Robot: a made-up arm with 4 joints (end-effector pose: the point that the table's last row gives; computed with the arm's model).
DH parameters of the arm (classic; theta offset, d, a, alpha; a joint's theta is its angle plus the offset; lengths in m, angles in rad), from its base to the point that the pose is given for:
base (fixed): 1.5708 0.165 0 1.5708
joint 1: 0 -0.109 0.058 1.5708
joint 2: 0 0.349 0.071 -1.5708
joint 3: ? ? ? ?
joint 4: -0.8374 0 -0.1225 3.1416
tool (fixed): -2.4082 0.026 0 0
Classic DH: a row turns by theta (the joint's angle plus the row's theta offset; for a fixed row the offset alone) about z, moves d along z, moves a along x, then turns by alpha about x.
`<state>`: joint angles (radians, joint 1 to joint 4).
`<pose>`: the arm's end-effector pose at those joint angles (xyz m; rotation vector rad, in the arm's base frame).
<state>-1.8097 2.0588 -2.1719 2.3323</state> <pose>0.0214 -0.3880 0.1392 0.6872 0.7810 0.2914</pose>
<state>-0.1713 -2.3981 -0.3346 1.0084</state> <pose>-0.0885 0.0124 -0.1322 -0.0935 -0.2408 1.4020</pose>
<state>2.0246 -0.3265 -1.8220 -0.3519</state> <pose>-0.0258 0.2100 0.4843 0.1442 -0.3379 0.2350</pose>
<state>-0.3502 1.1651 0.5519 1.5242</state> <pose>-0.1434 -0.0151 -0.2203 0.6135 -0.3128 -2.5251</pose>
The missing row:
joint 3: 0 0.009 0.018 1.5708
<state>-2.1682 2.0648 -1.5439 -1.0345</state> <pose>-0.0821 -0.2769 0.4738 -1.4973 0.0379 -2.0969</pose>
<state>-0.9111 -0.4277 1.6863 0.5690</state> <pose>-0.0948 -0.2790 -0.2119 0.6183 0.6240 -0.4145</pose>
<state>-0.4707 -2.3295 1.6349 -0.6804</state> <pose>-0.2315 -0.0444 -0.1930 1.3463 1.9435 1.5403</pose>
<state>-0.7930 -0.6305 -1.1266 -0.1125</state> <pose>-0.0635 -0.0802 -0.1665 -1.8651 -0.0182 0.8029</pose>
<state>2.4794 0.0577 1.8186 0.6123</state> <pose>-0.0686 0.1792 0.6006 -1.8994 -0.6238 -0.3311</pose>
